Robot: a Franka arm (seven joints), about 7 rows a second.
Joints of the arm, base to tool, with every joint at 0 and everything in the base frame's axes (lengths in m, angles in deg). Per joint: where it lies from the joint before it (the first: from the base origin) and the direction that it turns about. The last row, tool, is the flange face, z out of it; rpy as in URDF.
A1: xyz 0 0 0.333 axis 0 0 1
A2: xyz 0 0 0 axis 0 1 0
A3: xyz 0 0 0.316 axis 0 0 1
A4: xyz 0.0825 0 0 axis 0 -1 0
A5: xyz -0.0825 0 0.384 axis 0 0 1
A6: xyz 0 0 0 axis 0 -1 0
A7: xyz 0.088 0 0 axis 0 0 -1
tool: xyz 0 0 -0.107 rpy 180 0 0
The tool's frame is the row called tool.
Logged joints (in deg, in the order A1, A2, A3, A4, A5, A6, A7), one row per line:
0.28, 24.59, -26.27, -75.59, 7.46, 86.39, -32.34
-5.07, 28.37, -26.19, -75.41, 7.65, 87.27, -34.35
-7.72, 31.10, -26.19, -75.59, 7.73, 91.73, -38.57
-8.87, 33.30, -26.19, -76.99, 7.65, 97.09, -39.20
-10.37, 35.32, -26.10, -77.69, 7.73, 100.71, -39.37
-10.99, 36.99, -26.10, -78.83, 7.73, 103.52, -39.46
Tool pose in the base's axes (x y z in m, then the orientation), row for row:
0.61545, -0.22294, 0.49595, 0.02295, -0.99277, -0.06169, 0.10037
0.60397, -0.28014, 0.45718, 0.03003, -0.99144, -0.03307, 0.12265
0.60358, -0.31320, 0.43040, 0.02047, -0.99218, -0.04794, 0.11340
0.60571, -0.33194, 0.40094, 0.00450, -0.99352, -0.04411, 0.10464
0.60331, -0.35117, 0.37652, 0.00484, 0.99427, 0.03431, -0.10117
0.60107, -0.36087, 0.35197, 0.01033, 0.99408, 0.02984, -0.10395
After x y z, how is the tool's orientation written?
As a quaternion, w x y z.
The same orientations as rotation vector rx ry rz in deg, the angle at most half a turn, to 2 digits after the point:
-176.13, -10.94, 17.81
-175.13, -5.84, 21.66
-176.30, -8.52, 20.15
-178.32, -7.92, 18.78
178.42, 6.16, -18.15
177.77, 5.34, -18.59

